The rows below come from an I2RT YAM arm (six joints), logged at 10 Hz.
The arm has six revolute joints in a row. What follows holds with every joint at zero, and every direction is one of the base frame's.
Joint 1 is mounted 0.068 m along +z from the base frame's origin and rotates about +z.
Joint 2 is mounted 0.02 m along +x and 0.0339 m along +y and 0.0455 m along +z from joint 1 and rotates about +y.
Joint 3 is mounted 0.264 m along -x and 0.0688 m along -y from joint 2 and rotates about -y.
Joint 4 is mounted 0.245 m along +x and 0.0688 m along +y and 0.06 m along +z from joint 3 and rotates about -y.
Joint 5 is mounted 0.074 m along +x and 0.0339 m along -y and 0.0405 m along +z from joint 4 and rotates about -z.
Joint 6 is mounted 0.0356 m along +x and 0.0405 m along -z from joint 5 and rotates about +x.
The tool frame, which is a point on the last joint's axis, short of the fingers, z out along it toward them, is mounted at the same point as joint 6; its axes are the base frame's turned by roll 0, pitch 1.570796 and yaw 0 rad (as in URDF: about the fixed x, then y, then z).
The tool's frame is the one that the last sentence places.
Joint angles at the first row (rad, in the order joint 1, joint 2, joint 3, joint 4, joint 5, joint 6):
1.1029 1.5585 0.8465 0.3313 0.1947 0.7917
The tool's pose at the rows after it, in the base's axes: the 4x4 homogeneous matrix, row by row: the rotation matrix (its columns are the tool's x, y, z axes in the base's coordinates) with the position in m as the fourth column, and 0 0 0 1 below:
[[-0.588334 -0.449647 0.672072 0.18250], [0.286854 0.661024 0.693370 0.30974], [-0.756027 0.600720 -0.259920 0.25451], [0 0 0 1]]
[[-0.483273 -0.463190 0.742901 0.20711], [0.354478 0.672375 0.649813 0.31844], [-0.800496 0.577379 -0.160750 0.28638], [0 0 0 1]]
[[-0.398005 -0.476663 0.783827 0.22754], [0.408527 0.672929 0.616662 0.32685], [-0.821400 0.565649 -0.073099 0.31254], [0 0 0 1]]
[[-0.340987 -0.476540 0.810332 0.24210], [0.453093 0.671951 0.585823 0.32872], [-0.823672 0.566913 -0.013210 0.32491], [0 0 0 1]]
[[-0.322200 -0.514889 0.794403 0.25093], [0.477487 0.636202 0.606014 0.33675], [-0.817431 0.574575 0.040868 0.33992], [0 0 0 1]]
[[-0.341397 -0.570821 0.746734 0.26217], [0.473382 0.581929 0.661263 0.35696], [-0.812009 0.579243 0.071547 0.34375], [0 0 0 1]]
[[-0.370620 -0.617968 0.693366 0.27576], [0.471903 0.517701 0.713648 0.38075], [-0.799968 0.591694 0.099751 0.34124], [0 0 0 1]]
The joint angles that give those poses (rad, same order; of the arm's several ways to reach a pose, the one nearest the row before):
1.0631 1.5738 0.9523 0.3497 0.2529 0.7411
1.0218 1.6151 1.0826 0.3635 0.2990 0.6751
0.9911 1.6641 1.2021 0.3849 0.3236 0.6276
0.9650 1.6964 1.2608 0.4217 0.3390 0.6075
0.9558 1.7333 1.3390 0.4372 0.3038 0.5998
0.9557 1.8175 1.4432 0.4479 0.2303 0.6028
0.9557 1.9233 1.5598 0.4647 0.1551 0.6212

